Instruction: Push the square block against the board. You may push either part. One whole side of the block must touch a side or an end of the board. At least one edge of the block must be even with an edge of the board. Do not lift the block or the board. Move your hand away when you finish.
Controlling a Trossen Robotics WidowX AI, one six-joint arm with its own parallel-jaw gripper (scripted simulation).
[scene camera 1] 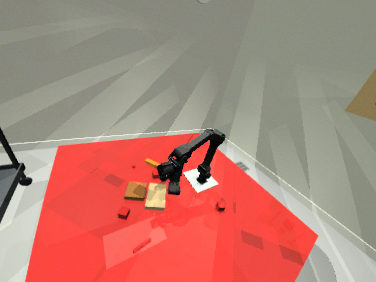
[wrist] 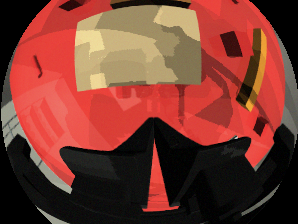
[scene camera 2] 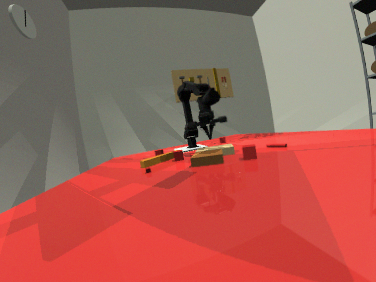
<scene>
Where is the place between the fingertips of my gripper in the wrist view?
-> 153,121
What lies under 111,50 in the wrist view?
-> A board.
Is my gripper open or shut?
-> Shut.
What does my gripper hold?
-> Nothing.
</scene>
